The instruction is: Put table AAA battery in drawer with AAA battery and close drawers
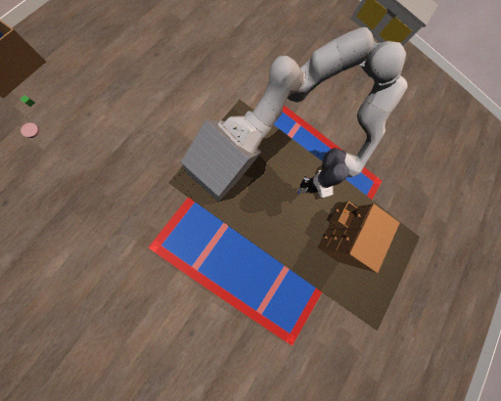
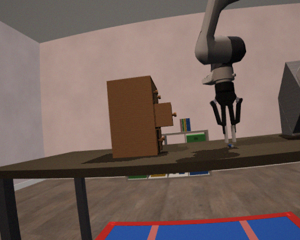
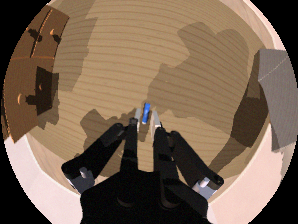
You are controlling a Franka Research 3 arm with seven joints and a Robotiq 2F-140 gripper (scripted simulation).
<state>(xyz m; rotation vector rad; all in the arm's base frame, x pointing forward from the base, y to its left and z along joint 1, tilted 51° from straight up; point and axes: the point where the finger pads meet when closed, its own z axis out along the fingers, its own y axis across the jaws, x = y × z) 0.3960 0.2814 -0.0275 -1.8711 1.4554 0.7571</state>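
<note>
My hand is 5 cm above the blue AAA battery. Also, from my hand: small orange object (26 cm ahead, 6 cm to the left, 6 cm above); then small green thing (37 cm ahead, 12 cm to the right, 7 cm above).
</note>
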